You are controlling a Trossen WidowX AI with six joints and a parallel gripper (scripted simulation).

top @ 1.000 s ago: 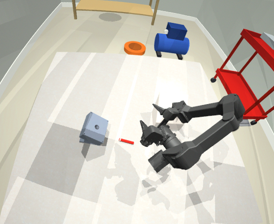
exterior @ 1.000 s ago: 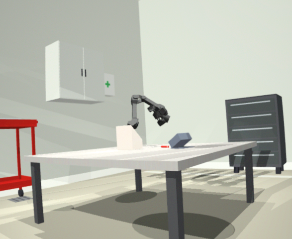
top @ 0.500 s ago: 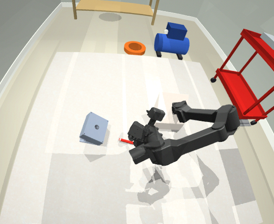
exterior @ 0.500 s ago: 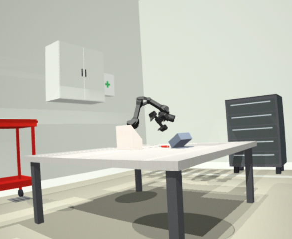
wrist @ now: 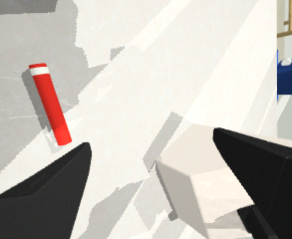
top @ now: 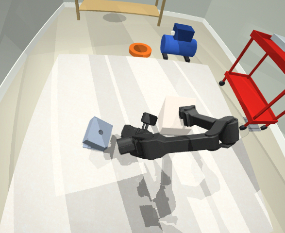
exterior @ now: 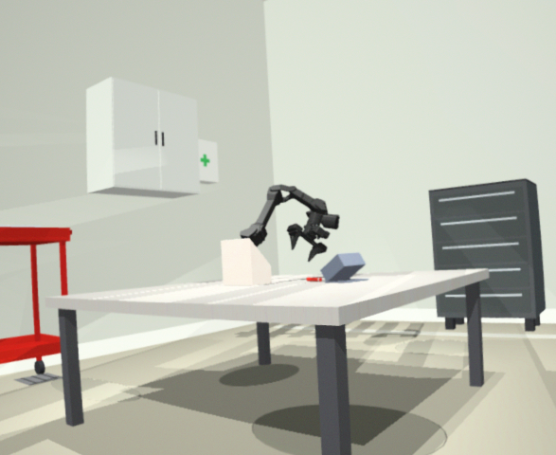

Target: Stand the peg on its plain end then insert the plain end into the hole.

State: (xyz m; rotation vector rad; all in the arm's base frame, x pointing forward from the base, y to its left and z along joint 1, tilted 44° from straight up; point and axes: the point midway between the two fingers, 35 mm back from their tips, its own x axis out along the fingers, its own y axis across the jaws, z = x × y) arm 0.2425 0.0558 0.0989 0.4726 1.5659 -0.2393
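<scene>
My gripper tip is now 6 cm short of the peg, 2 cm to the right of it and 10 cm above it. From my gripper tip the other things lie so: grey-blue sloped panel: 20 cm ahead, 3 cm to the right, 5 cm below.
</scene>
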